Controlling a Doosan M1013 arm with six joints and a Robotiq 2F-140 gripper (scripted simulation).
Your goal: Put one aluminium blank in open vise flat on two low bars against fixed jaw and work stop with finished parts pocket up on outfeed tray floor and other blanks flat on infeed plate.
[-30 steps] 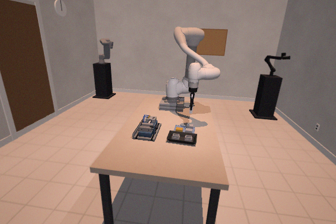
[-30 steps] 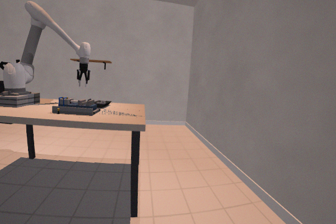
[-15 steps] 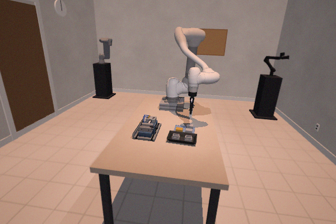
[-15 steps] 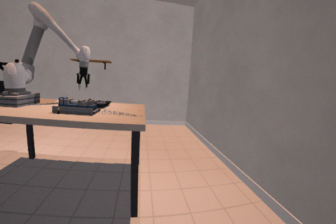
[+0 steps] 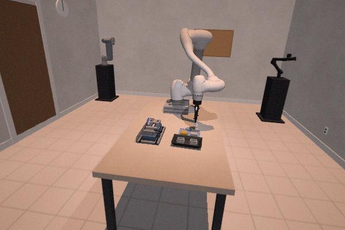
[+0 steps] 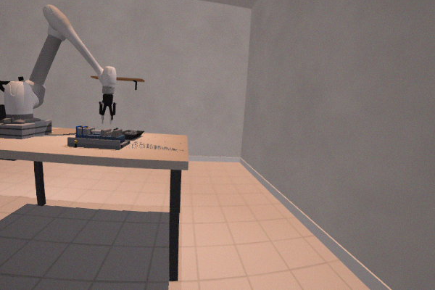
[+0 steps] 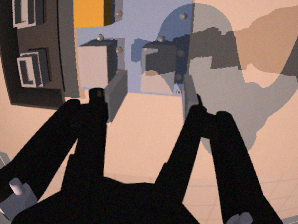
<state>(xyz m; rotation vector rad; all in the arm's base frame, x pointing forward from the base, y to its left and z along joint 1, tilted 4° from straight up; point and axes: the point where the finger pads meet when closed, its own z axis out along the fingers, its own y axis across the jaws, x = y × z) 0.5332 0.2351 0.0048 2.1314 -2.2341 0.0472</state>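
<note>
Now: the grey aluminium blank 90 mm below my hand. From my hand the other things lie so: piston rod (370 mm to the right, 100 mm ahead, 40 mm below); then vise plate (110 mm below, 50 mm to the right, 40 mm ahead); then brass blank (90 mm to the right, 90 mm below, 90 mm ahead).
</note>
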